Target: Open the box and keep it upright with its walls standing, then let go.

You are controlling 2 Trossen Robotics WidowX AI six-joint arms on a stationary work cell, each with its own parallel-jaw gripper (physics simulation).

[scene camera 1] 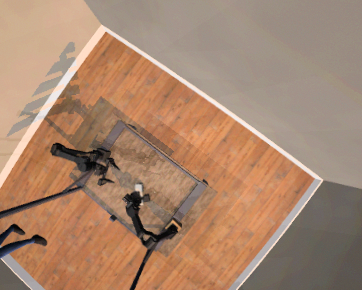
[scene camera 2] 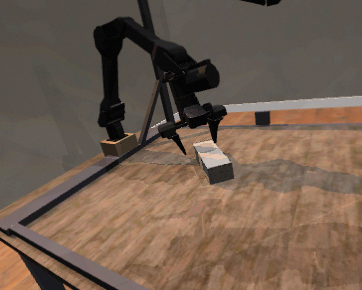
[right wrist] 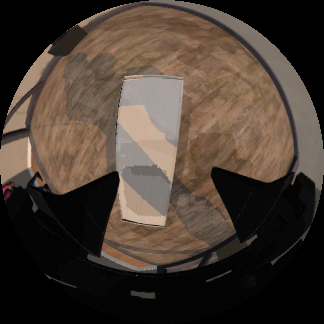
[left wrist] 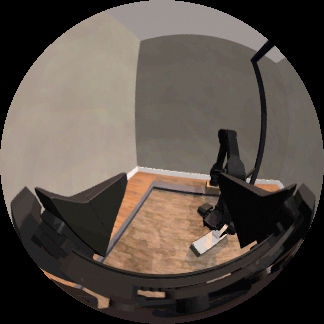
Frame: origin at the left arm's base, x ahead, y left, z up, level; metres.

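Seen in the pictures: left gripper, fingertip midpoint: (scene camera 1: 117,176) (left wrist: 174,177); right gripper, fingertip midpoint: (scene camera 1: 140,195) (scene camera 2: 200,149) (right wrist: 166,174) (left wrist: 211,231); left arm's base, link origin: (scene camera 1: 100,155); right arm's base, link origin: (scene camera 1: 173,228) (scene camera 2: 117,138) (left wrist: 213,183).
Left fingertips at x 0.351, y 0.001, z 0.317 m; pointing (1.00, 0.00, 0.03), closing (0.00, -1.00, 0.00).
Note:
Offsets run from my left fingertips to a thing's top centre.
A long, low white-grey box {0.098 m ahead, 0.203 m right, 0.348 m down} (scene camera 1: 139,187) (scene camera 2: 215,161) (left wrist: 205,243) (right wrist: 150,150) lies flat on the wooden table top, and its top looks closed. My right gripper (scene camera 2: 200,148) (right wrist: 166,174) is open and points down over one end of the box. Its fingertips are apart around that end; in the right wrist view one tip is close to a long edge, while the other stands off to the side. Contact cannot be made out. My left gripper (scene camera 1: 112,176) (left wrist: 174,177) is open and empty, held up away from the box.
A dark metal frame (scene camera 2: 60,192) edges the table. The right arm stands on a wooden block {0.482 m ahead, 0.345 m right, 0.325 m down} (scene camera 2: 120,146) at the frame. A small dark block {0.057 m back, 0.509 m right, 0.339 m down} (scene camera 2: 262,118) is at the far edge. A person's legs (scene camera 1: 22,241) show at the lower left of scene camera 1.

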